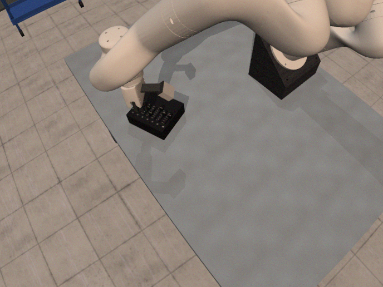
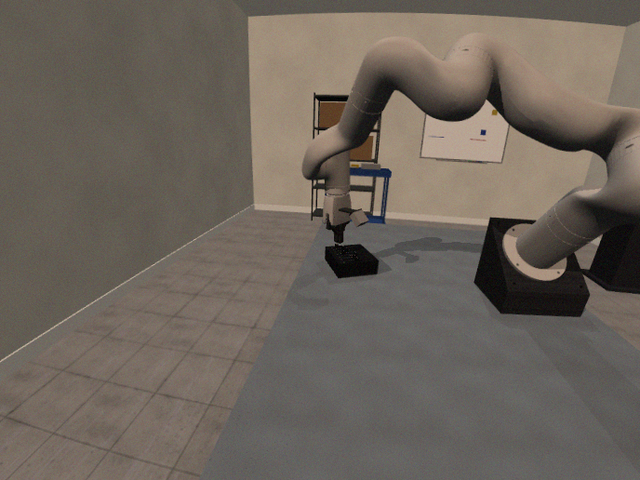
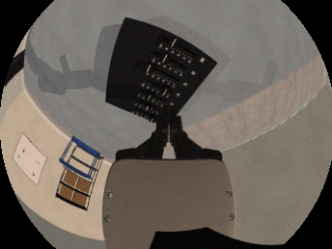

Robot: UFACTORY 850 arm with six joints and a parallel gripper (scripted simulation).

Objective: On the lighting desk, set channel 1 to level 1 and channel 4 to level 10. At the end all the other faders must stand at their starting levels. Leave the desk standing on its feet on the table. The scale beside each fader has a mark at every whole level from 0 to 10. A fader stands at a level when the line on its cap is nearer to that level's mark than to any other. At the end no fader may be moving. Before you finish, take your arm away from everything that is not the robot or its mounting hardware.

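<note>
The fader cap is 50 mm below my hand and 20 mm behind it.
</note>
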